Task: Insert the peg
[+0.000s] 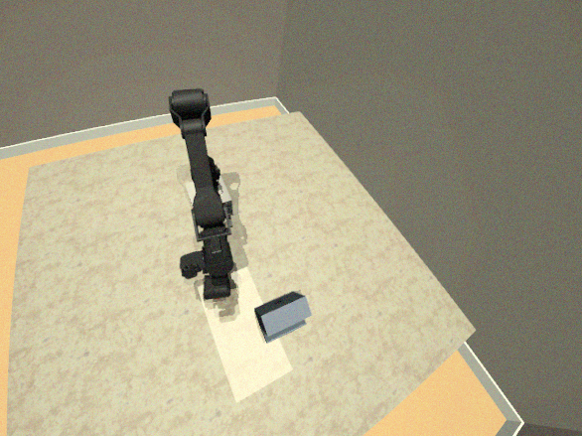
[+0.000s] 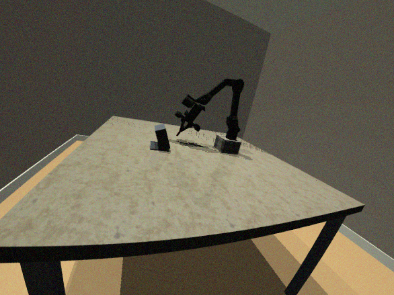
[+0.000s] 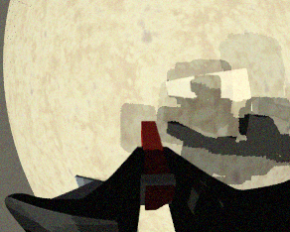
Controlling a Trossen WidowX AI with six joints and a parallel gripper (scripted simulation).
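The sloped grey-blue panel is 110 mm ahead of my gripper tip, 160 mm to the left of it and 10 mm below it. Also, from my gripper tip: dark red peg (10 mm behind, 20 mm above).
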